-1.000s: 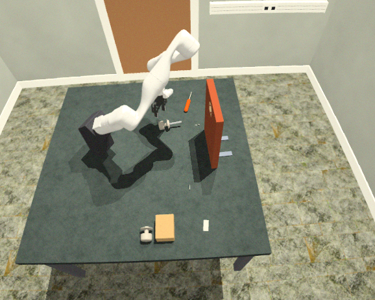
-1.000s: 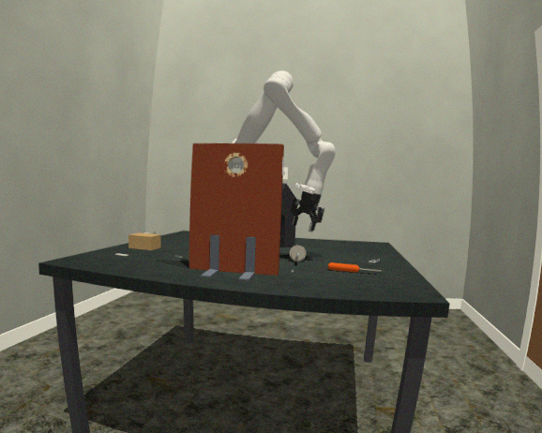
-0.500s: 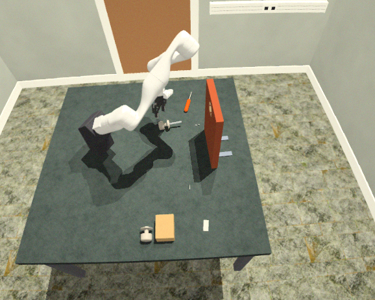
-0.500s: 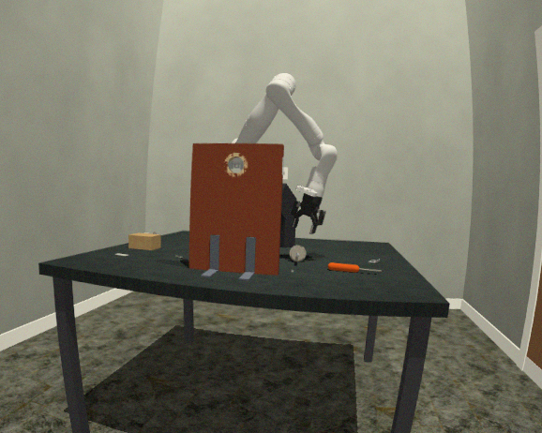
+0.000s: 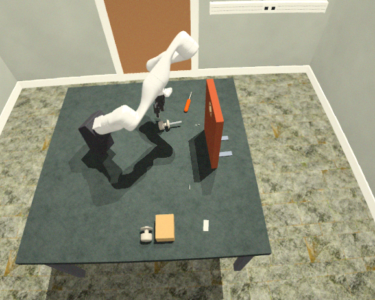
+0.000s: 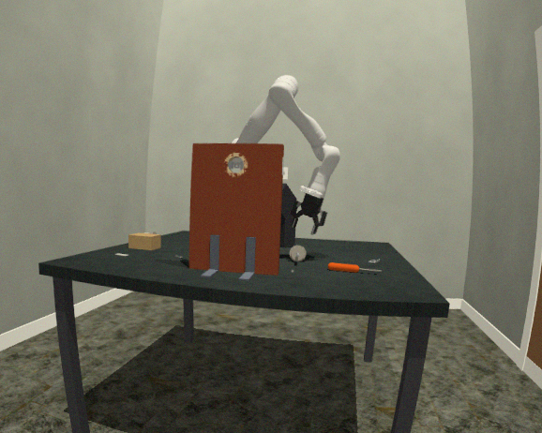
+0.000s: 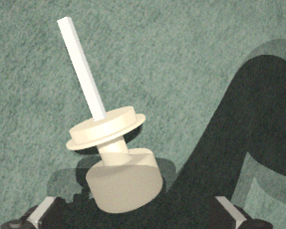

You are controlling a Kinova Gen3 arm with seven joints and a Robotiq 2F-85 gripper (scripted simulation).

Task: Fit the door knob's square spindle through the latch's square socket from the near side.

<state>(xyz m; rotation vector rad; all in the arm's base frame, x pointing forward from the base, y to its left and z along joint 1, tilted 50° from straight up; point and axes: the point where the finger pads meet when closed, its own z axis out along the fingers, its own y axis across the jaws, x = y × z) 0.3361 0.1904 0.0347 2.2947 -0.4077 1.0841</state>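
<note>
My hand is 30 mm short of the cream door knob, 20 mm to the left of it and 90 mm above it. Also, from my hand: small white plate: 120 mm ahead, 720 mm to the right, 120 mm below; tan block: 90 mm behind, 690 mm to the right, 100 mm below.
</note>
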